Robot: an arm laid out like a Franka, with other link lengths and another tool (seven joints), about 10 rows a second.
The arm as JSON. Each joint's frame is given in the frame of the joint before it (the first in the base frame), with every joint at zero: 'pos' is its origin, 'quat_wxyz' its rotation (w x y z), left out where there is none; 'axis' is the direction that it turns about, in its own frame. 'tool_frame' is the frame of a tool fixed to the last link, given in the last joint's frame.
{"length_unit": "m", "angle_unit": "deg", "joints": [
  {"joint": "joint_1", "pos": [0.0, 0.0, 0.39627], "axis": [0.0, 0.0, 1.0]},
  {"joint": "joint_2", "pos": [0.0, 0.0, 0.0], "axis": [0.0, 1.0, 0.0]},
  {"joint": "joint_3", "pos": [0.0, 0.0, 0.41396], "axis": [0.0, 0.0, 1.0]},
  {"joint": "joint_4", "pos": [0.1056, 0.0, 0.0], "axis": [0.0, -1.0, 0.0]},
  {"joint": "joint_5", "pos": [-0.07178, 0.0, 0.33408], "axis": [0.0, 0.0, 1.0]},
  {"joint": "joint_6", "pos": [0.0, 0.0, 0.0], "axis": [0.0, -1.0, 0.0]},
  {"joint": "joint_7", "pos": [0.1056, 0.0, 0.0], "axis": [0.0, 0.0, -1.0]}
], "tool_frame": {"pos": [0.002, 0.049, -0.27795], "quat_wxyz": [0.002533, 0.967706, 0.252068, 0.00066]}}
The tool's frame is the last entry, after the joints.
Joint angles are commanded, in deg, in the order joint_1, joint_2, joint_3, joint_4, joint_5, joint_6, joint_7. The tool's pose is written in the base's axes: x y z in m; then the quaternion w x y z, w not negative. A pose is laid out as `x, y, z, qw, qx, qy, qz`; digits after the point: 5 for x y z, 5 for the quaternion.
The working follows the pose.
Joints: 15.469, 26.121, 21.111, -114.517, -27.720, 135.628, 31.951
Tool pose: 0.52758, 0.38298, 0.23332, 0.08734, 0.89363, 0.44001, 0.01374
Where each joint sits with the arm in this pose, in the base's axes (m; each line is computed from the numbers above, not from the rounded line before):
joint_1: 0.0000 0.0000 0.3963
joint_2: 0.0000 0.0000 0.3963
joint_3: 0.1757 0.0486 0.7680
joint_4: 0.2508 0.1089 0.7246
joint_5: 0.4570 0.2907 0.5217
joint_6: 0.4570 0.2907 0.5217
joint_7: 0.5176 0.3769 0.5153
the tool: 0.5276 0.3830 0.2333

